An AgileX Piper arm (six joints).
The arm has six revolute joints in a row. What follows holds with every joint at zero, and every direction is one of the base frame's. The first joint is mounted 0.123 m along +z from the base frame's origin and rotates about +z. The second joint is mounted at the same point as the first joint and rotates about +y. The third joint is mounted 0.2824 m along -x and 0.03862 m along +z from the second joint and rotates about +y. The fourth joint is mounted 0.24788 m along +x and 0.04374 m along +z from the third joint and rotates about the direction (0.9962, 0, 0.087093). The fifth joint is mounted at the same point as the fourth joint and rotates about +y. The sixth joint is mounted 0.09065 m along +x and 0.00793 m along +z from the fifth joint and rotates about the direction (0.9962, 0, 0.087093). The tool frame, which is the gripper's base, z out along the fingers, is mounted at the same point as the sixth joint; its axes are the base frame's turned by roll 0, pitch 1.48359 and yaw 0 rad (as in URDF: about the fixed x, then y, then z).
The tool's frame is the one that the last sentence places.
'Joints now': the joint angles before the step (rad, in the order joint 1, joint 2, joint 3, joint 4, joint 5, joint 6). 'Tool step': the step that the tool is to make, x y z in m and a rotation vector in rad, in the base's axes. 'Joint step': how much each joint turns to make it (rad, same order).
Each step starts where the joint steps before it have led.
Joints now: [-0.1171, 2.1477, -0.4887, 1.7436, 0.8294, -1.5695]
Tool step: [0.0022, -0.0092, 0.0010, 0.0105, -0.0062, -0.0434]
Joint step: [-0.0432, -0.0008, -0.0010, 0.0010, 0.0116, -0.0012]
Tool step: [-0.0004, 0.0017, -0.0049, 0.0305, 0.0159, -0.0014]
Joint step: [-0.0001, 0.0319, -0.0067, 0.0008, 0.0280, 0.0003]
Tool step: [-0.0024, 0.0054, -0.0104, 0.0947, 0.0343, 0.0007]
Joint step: [0.0000, 0.0781, -0.0137, -0.0056, 0.0892, -0.0002]
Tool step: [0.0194, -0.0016, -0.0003, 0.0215, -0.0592, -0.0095]
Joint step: [0.0001, 0.0162, -0.0668, 0.0069, 0.0315, 0.0012]
